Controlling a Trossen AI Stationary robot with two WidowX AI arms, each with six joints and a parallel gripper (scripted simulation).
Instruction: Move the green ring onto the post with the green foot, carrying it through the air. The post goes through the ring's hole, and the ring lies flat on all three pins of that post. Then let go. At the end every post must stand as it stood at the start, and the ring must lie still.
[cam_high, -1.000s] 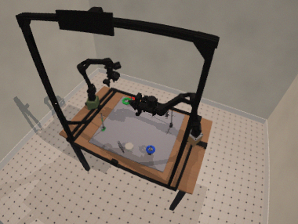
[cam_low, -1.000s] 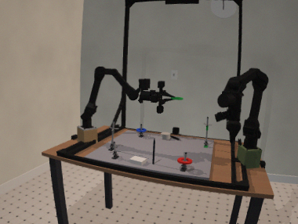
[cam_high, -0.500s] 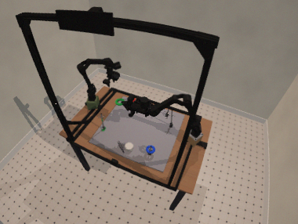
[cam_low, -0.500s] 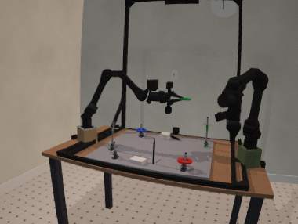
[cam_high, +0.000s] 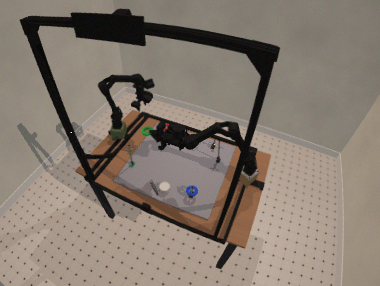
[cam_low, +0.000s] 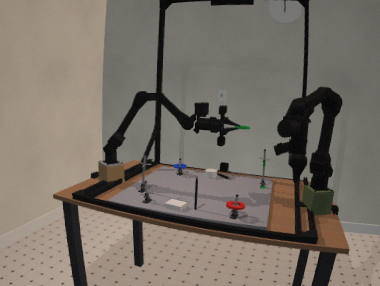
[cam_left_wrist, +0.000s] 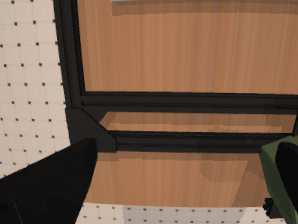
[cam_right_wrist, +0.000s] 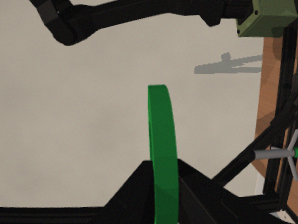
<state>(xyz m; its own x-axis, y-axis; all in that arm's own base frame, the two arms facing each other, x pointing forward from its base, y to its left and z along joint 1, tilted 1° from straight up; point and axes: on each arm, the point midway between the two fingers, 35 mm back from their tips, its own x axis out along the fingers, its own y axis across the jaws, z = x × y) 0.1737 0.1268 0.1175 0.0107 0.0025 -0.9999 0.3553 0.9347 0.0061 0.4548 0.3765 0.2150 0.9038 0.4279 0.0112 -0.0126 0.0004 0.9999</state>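
My right hand is 6 cm past the grey post, 16 cm to the right of it and 19 cm above it. The rest, counted from my right hand: green ring: 5 cm to the left; then white block: 32 cm ahead, 15 cm to the right, 29 cm below; then blue ring: 12 cm behind, 29 cm to the right, 25 cm below.
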